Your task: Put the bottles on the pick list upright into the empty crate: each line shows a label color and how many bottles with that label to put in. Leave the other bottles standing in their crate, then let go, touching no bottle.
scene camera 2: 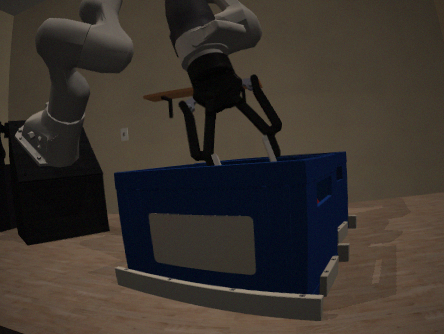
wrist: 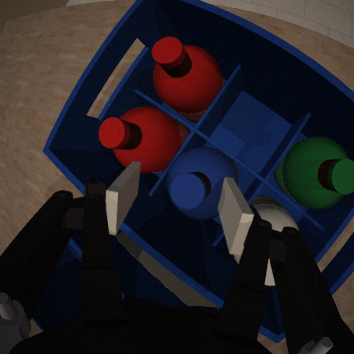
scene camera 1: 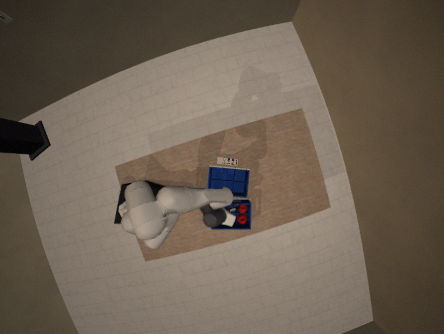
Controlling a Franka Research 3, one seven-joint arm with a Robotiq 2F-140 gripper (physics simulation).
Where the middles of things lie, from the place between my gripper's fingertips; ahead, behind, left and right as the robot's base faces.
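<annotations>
I look at the blue bottle (wrist: 194, 181), and it is 1 cm behind my hand and 5 cm below it.
</annotations>
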